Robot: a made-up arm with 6 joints.
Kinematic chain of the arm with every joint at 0, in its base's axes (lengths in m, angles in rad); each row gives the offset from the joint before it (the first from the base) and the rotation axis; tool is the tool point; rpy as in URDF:
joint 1: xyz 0 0 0.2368 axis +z
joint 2: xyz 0 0 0 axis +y
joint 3: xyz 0.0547 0 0.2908 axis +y
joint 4: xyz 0.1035 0 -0.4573 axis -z
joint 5: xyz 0 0 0 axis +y
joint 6: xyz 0.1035 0 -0.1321 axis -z
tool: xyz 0 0 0 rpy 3.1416 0 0
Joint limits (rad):
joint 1: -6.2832..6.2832
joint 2: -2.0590..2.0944
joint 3: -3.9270..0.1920
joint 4: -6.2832..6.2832
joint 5: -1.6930..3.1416
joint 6: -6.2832..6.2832
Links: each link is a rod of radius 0.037 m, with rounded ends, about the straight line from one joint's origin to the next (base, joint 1, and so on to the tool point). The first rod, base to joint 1, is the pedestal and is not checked.
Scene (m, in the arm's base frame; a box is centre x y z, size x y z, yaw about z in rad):
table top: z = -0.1
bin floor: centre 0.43 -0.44 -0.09 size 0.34 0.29 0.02 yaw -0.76
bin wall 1: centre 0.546 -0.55 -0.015 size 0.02 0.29 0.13 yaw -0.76
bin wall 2: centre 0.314 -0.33 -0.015 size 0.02 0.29 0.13 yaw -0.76
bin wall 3: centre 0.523 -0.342 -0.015 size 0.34 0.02 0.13 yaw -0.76
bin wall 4: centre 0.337 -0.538 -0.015 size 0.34 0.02 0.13 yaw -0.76
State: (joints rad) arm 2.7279 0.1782 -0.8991 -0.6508 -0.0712 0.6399
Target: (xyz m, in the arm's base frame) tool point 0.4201 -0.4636 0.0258
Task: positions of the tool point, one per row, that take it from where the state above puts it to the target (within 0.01 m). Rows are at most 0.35 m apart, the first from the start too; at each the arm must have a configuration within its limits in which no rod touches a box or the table.
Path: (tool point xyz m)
1: -0.6233 0.2143 0.5067
2: -0.5054 0.1707 0.7931
3: -0.2850 0.0615 0.9941
4: -0.0165 -0.0945 1.0639
5: 0.2382 -0.2642 0.9909
6: 0.4265 -0.4101 0.7979
7: 0.5179 -0.5002 0.5336
8: 0.5090 -0.5175 0.2581
9: 0.4201 -0.4636 0.0258

